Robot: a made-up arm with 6 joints.
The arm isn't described. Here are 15 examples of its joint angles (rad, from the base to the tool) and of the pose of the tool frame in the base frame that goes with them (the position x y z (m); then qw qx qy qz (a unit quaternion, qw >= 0)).
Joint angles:
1: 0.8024 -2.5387 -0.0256 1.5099 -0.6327 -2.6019
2: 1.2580 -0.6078 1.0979 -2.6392 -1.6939 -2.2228
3: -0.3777 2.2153 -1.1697 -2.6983 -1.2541 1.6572
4: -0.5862 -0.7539 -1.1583 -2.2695 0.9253 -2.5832
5: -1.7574 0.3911 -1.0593 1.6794 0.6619 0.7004
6: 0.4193 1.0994 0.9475 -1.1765 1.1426 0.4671
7: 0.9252 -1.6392 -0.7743 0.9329 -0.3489 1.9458
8: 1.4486 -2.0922 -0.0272 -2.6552 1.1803 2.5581
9: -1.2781 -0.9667 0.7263 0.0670 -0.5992 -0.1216
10: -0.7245 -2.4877 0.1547 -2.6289 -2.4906 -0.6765
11: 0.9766 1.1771 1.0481 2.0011 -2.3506 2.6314
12: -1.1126 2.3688 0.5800 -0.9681 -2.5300 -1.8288
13: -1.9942 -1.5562 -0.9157 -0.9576 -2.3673 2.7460
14: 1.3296 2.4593 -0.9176 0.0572 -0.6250 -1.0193
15: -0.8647 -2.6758 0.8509 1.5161 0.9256 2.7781
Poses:
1: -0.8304 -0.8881 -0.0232 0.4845 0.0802 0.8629 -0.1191
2: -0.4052 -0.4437 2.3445 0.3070 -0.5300 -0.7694 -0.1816
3: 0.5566 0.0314 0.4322 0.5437 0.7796 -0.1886 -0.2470
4: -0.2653 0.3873 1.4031 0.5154 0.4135 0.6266 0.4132
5: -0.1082 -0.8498 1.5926 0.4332 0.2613 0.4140 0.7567
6: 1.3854 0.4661 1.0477 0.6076 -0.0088 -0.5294 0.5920
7: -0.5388 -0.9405 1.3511 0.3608 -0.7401 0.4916 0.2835
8: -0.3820 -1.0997 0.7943 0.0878 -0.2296 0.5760 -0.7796
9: -0.6251 0.8914 2.0485 0.7465 -0.5348 -0.1210 0.3770
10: -0.6140 0.8920 0.3643 0.1898 0.1048 0.6261 0.7490
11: 0.7927 1.3995 1.4953 0.1935 -0.1857 -0.9294 0.2533
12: 0.0235 -0.5424 -0.3615 0.3021 -0.5112 -0.2240 0.7728
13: 0.1137 0.6710 1.0505 0.2088 0.0382 0.5617 0.7997
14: 0.3778 0.2111 0.0524 0.5627 0.0047 0.7848 -0.2595
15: -0.5862 0.6474 -0.5591 0.1585 0.4828 -0.2942 -0.8095
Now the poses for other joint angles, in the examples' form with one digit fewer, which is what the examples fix.
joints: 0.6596 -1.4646 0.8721 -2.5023 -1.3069 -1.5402
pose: -1.201 -0.627 1.507 0.582 -0.464 -0.439 -0.503
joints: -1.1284 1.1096 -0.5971 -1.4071 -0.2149 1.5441
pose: 0.227 -0.716 0.990 0.573 0.756 -0.137 0.285
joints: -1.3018 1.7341 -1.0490 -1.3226 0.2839 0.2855
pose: 0.063 -0.664 0.820 0.460 0.737 -0.089 -0.487
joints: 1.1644 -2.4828 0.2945 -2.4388 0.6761 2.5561
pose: -0.624 -0.934 0.316 0.049 0.146 0.908 -0.389
